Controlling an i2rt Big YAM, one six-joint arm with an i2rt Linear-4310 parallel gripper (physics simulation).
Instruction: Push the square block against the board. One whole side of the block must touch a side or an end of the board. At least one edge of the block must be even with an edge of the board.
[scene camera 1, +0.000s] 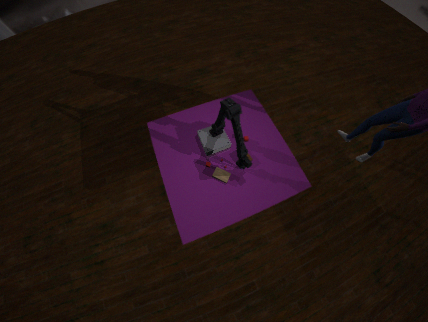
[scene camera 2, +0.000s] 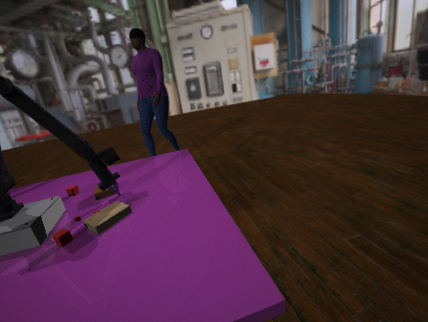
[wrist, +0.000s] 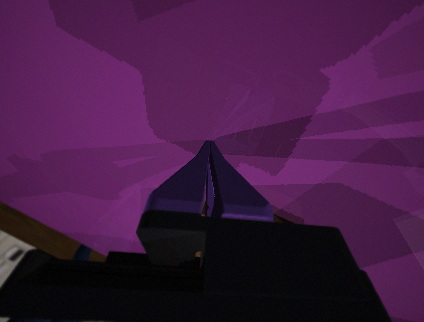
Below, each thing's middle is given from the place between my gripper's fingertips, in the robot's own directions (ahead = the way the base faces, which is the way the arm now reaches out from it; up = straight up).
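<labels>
The wooden board (scene camera 2: 100, 221) is 20 cm to the right of my hand, and it's 4 cm behind it and 1 cm above it.
</labels>
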